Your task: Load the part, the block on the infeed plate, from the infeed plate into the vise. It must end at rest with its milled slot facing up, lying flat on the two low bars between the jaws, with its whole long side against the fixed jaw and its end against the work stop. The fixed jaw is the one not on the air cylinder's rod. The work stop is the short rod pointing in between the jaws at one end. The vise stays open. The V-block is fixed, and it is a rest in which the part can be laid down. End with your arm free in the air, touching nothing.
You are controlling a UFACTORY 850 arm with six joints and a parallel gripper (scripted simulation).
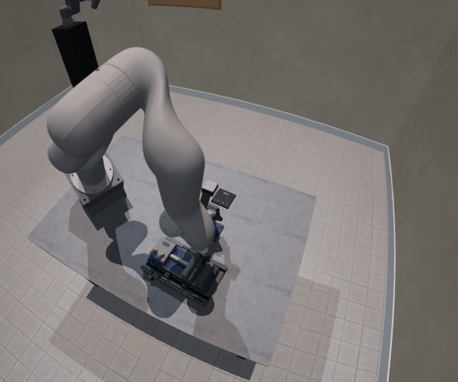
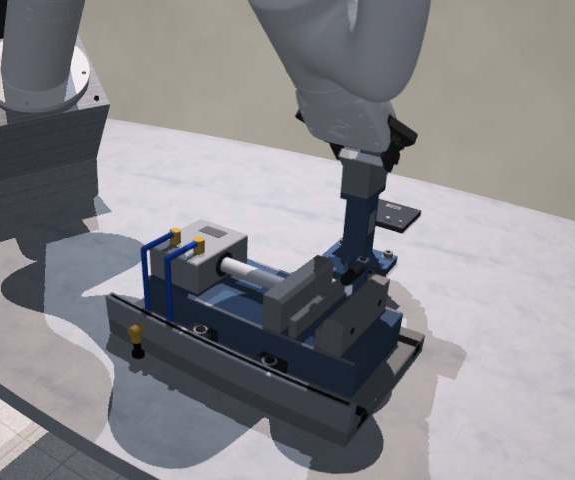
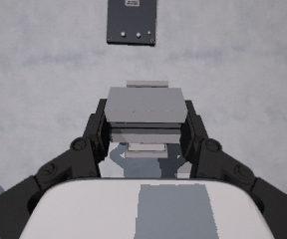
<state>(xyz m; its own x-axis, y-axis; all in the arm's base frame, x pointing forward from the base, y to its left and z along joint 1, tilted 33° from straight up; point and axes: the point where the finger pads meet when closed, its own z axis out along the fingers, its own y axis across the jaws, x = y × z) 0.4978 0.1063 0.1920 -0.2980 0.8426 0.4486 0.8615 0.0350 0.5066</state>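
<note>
My gripper is now 10 mm to the right of the blue post and 110 mm above it. Also, from my hand: black work stop 50 mm ahead, 170 mm to the right, 80 mm below; then part right at my hand; then cylinder rod 40 mm behind, 210 mm to the right, 90 mm below.
</note>
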